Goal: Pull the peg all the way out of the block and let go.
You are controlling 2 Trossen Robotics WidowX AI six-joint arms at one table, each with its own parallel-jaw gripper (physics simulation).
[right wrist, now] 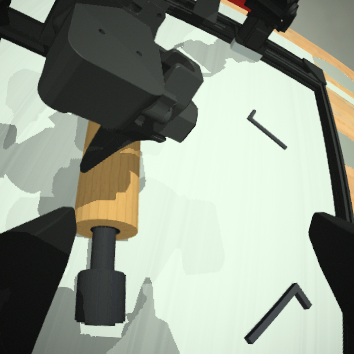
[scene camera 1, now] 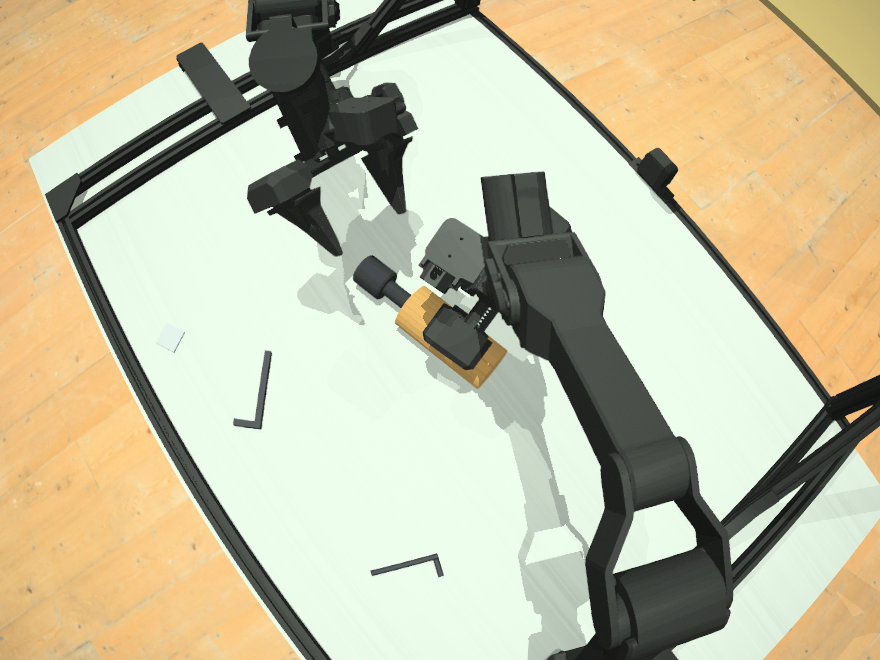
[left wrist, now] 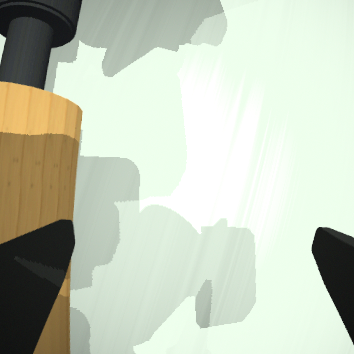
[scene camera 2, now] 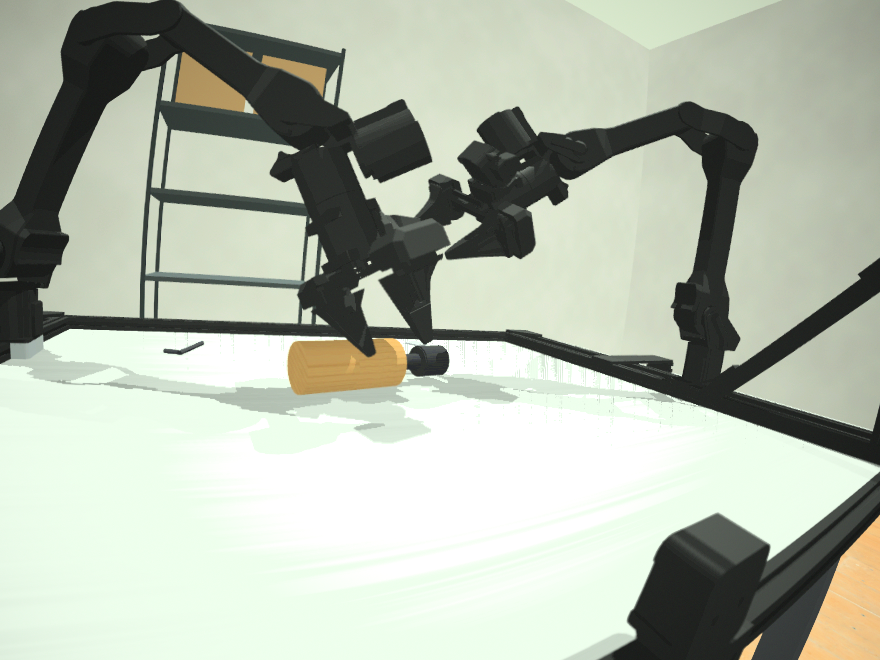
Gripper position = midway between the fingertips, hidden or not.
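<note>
Scene camera 1 gives me my right gripper (scene camera 1: 371, 233) and my left gripper (scene camera 1: 481, 276), and it also shows a dark peg (scene camera 1: 372, 275) and a wooden block (scene camera 1: 417, 312). In scene camera 2 I see my left gripper (scene camera 2: 397, 349), the dark peg (scene camera 2: 429, 360) and the wooden block (scene camera 2: 317, 366). The right wrist view shows me the wooden block (right wrist: 107, 194), the dark peg (right wrist: 100, 290) and my left gripper (right wrist: 29, 152). As for the left wrist view, I find the dark peg (left wrist: 35, 35) there, with the wooden block (left wrist: 47, 126) and my left gripper (left wrist: 197, 237).
</note>
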